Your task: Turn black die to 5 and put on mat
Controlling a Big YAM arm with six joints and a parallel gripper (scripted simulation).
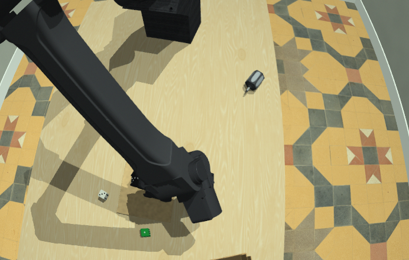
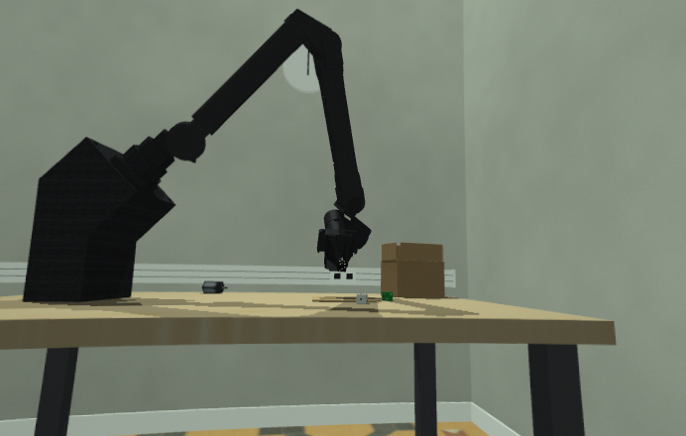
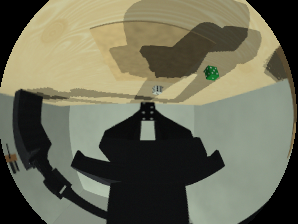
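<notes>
Now: hand 8 cm above the mat, 1 cm to the right of it and 1 cm short of it. Also, from my hand: white die (11 cm to the right, 8 cm below); black die (1 cm below); green die (11 cm ahead, 8 cm below, 2 cm to the right).
</notes>
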